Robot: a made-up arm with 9 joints. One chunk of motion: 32 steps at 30 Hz.
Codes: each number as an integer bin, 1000 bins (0 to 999) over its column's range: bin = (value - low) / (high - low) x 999, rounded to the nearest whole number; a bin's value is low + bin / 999 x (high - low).
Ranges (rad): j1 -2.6..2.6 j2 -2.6..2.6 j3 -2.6..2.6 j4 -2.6..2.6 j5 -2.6..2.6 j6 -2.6..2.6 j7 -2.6..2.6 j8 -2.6..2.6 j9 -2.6..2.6
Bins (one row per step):
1: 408 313 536 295 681 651 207 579 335
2: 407 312 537 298 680 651 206 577 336
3: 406 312 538 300 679 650 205 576 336
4: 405 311 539 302 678 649 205 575 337
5: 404 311 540 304 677 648 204 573 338
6: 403 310 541 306 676 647 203 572 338
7: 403 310 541 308 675 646 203 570 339
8: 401 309 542 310 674 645 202 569 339
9: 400 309 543 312 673 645 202 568 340
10: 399 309 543 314 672 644 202 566 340
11: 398 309 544 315 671 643 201 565 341
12: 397 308 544 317 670 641 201 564 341
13: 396 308 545 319 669 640 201 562 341
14: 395 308 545 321 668 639 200 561 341
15: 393 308 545 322 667 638 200 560 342
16: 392 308 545 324 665 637 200 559 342
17: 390 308 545 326 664 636 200 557 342
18: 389 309 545 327 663 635 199 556 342
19: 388 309 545 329 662 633 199 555 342
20: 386 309 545 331 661 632 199 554 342
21: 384 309 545 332 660 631 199 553 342
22: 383 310 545 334 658 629 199 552 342
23: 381 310 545 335 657 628 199 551 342
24: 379 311 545 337 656 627 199 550 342
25: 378 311 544 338 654 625 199 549 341
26: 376 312 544 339 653 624 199 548 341
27: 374 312 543 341 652 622 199 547 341
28: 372 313 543 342 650 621 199 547 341
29: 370 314 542 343 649 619 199 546 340
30: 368 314 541 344 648 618 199 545 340
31: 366 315 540 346 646 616 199 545 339
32: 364 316 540 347 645 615 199 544 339
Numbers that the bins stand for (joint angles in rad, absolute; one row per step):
1: -0.4763 -0.9708 0.1900 -1.0645 0.9447 0.7886 -1.5225 0.4138 -0.8563
2: -0.4815 -0.9760 0.1952 -1.0488 0.9395 0.7886 -1.5277 0.4034 -0.8511
3: -0.4867 -0.9760 0.2004 -1.0384 0.9343 0.7834 -1.5329 0.3982 -0.8511
4: -0.4919 -0.9812 0.2056 -1.0280 0.9291 0.7782 -1.5329 0.3930 -0.8458
5: -0.4971 -0.9812 0.2108 -1.0176 0.9239 0.7730 -1.5381 0.3826 -0.8406
6: -0.5023 -0.9864 0.2160 -1.0072 0.9187 0.7678 -1.5433 0.3774 -0.8406
7: -0.5023 -0.9864 0.2160 -0.9968 0.9135 0.7626 -1.5433 0.3670 -0.8354
8: -0.5127 -0.9916 0.2212 -0.9864 0.9083 0.7574 -1.5485 0.3618 -0.8354
9: -0.5179 -0.9916 0.2264 -0.9760 0.9031 0.7574 -1.5485 0.3566 -0.8302
10: -0.5231 -0.9916 0.2264 -0.9656 0.8979 0.7522 -1.5485 0.3461 -0.8302
11: -0.5283 -0.9916 0.2316 -0.9604 0.8927 0.7469 -1.5538 0.3409 -0.8250
12: -0.5335 -0.9968 0.2316 -0.9499 0.8875 0.7365 -1.5538 0.3357 -0.8250
13: -0.5387 -0.9968 0.2368 -0.9395 0.8823 0.7313 -1.5538 0.3253 -0.8250
14: -0.5439 -0.9968 0.2368 -0.9291 0.8771 0.7261 -1.5590 0.3201 -0.8250
15: -0.5544 -0.9968 0.2368 -0.9239 0.8719 0.7209 -1.5590 0.3149 -0.8198
16: -0.5596 -0.9968 0.2368 -0.9135 0.8615 0.7157 -1.5590 0.3097 -0.8198
17: -0.5700 -0.9968 0.2368 -0.9031 0.8563 0.7105 -1.5590 0.2993 -0.8198
18: -0.5752 -0.9916 0.2368 -0.8979 0.8511 0.7053 -1.5642 0.2941 -0.8198
19: -0.5804 -0.9916 0.2368 -0.8875 0.8458 0.6949 -1.5642 0.2889 -0.8198
20: -0.5908 -0.9916 0.2368 -0.8771 0.8406 0.6897 -1.5642 0.2837 -0.8198
21: -0.6012 -0.9916 0.2368 -0.8719 0.8354 0.6845 -1.5642 0.2785 -0.8198
22: -0.6064 -0.9864 0.2368 -0.8615 0.8250 0.6741 -1.5642 0.2733 -0.8198
23: -0.6168 -0.9864 0.2368 -0.8563 0.8198 0.6689 -1.5642 0.2681 -0.8198
24: -0.6272 -0.9812 0.2368 -0.8458 0.8146 0.6637 -1.5642 0.2629 -0.8198
25: -0.6324 -0.9812 0.2316 -0.8406 0.8042 0.6533 -1.5642 0.2577 -0.8250
26: -0.6428 -0.9760 0.2316 -0.8354 0.7990 0.6480 -1.5642 0.2525 -0.8250
27: -0.6533 -0.9760 0.2264 -0.8250 0.7938 0.6376 -1.5642 0.2472 -0.8250
28: -0.6637 -0.9708 0.2264 -0.8198 0.7834 0.6324 -1.5642 0.2472 -0.8250
29: -0.6741 -0.9656 0.2212 -0.8146 0.7782 0.6220 -1.5642 0.2420 -0.8302
30: -0.6845 -0.9656 0.2160 -0.8094 0.7730 0.6168 -1.5642 0.2368 -0.8302
31: -0.6949 -0.9604 0.2108 -0.7990 0.7626 0.6064 -1.5642 0.2368 -0.8354
32: -0.7053 -0.9552 0.2108 -0.7938 0.7574 0.6012 -1.5642 0.2316 -0.8354

